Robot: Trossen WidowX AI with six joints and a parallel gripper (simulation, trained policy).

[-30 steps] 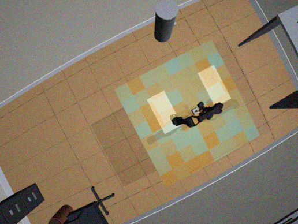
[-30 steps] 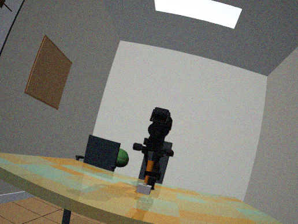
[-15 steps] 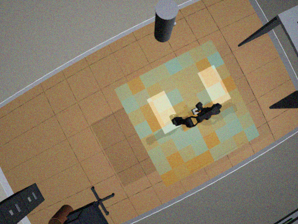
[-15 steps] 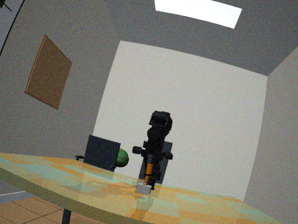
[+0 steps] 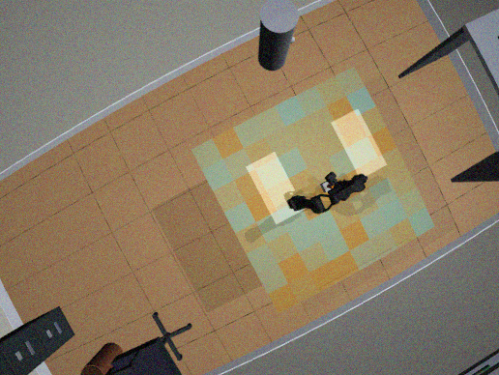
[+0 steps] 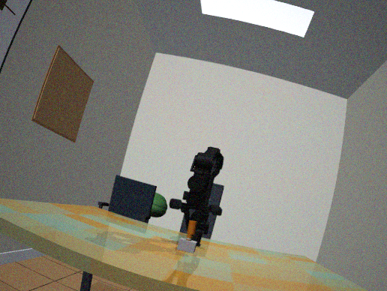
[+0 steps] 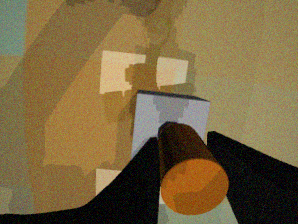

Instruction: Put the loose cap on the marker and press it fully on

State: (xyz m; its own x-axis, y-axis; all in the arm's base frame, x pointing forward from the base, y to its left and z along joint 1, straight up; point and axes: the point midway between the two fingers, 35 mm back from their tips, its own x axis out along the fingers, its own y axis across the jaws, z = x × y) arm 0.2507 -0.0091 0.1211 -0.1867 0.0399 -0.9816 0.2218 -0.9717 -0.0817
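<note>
Now: the holder block 7 cm below my gripper tip and 1 cm ahead of it. From my gripper tip the other things lie so: orange cap 1 cm ahead, 1 cm above.
</note>
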